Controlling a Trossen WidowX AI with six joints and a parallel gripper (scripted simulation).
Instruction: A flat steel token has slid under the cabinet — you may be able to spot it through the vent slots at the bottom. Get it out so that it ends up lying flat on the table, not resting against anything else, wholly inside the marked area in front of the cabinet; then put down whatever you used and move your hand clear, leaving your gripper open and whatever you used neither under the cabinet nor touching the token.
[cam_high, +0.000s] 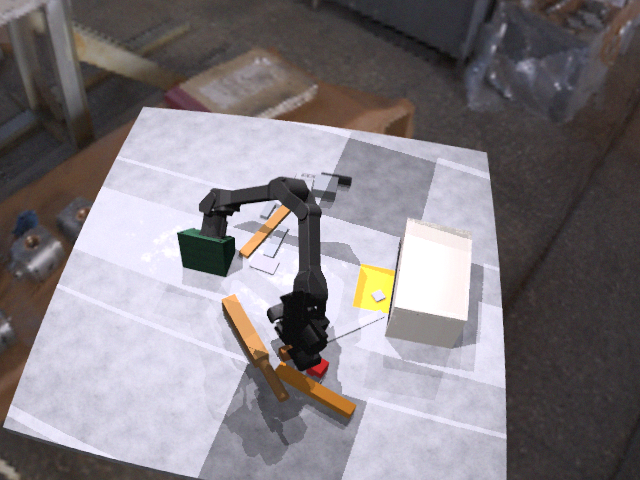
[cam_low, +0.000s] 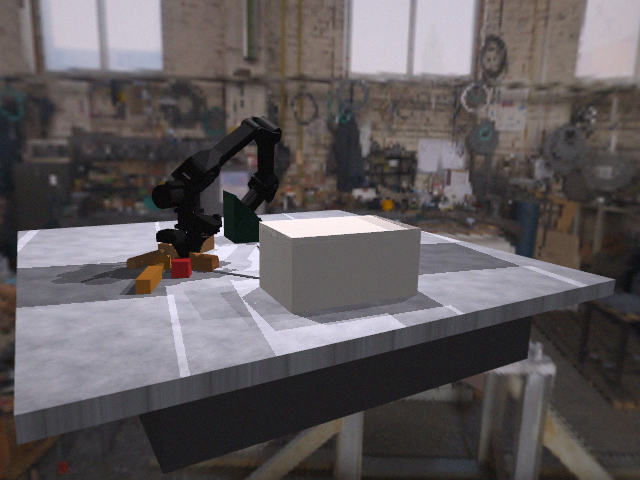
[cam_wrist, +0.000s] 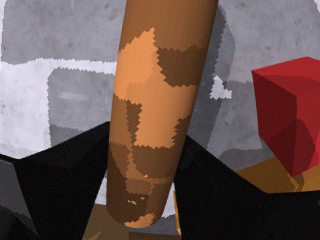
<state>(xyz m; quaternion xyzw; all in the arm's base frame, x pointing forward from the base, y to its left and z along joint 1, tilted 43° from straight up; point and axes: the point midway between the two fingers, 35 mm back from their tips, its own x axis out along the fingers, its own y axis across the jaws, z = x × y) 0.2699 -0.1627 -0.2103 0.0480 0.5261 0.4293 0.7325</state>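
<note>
The orange paddle lies 8 cm behind my gripper tip, 3 cm to the right of it and 2 cm above it. Round my gripper tip: small grey piece: 8 cm to the right, 7 cm ahead; then red cube: 7 cm ahead, 4 cm to the right, 1 cm above; then orange bar: 11 cm to the right, 7 cm ahead, 1 cm above.
</note>
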